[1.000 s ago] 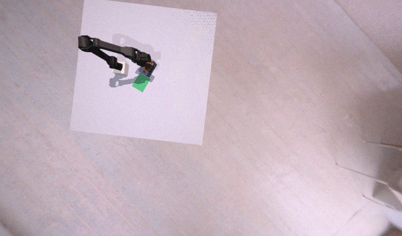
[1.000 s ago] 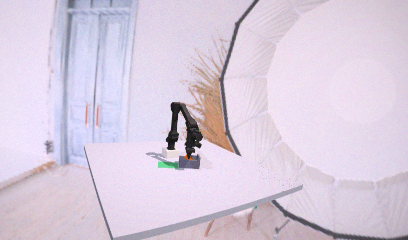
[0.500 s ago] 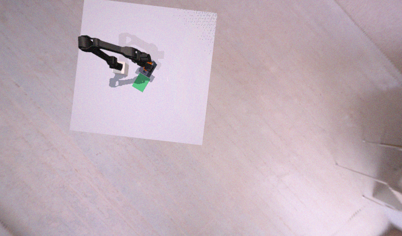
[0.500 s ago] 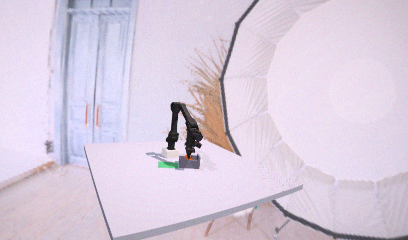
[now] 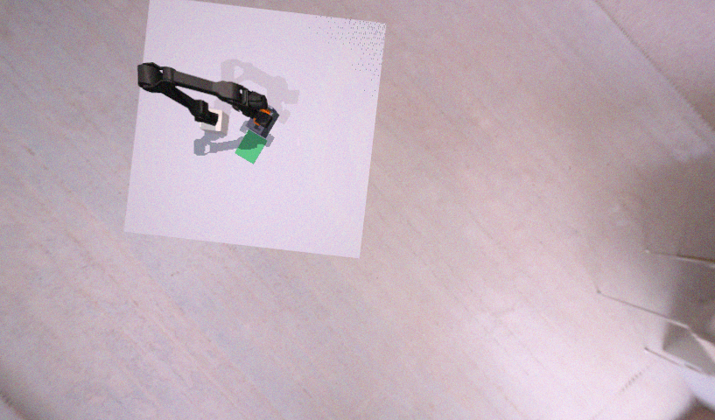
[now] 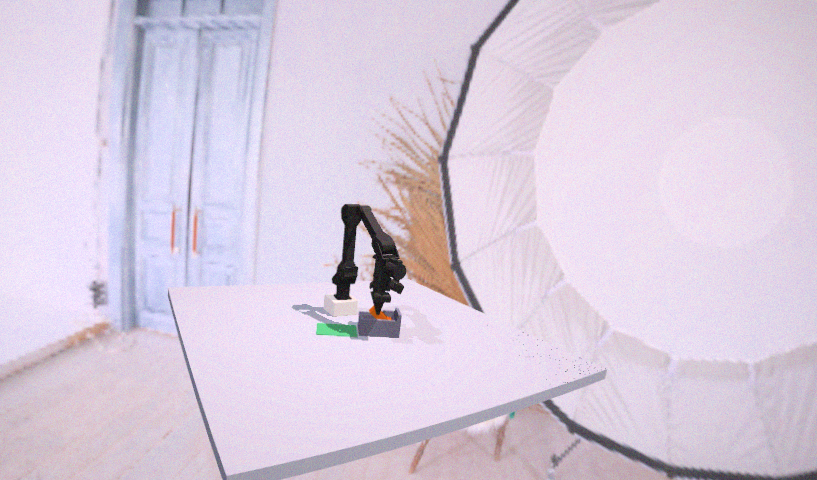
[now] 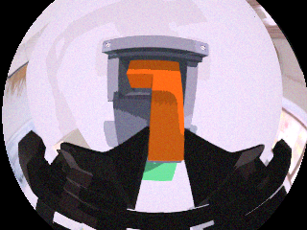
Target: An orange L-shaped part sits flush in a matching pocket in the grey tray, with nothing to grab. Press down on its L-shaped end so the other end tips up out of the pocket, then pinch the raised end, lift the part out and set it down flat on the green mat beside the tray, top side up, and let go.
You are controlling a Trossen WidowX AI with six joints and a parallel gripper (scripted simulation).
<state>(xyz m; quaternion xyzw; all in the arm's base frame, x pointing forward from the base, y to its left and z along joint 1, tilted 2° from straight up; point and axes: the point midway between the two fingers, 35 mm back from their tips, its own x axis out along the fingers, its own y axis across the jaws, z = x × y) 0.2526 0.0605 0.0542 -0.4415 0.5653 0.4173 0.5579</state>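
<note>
The green mat lies 140 mm to the right of my gripper tip, 90 mm below it and 50 mm behind it. Also, from my gripper tip: orange L-shaped part (40 mm to the left, 30 mm below, 10 mm behind).
</note>
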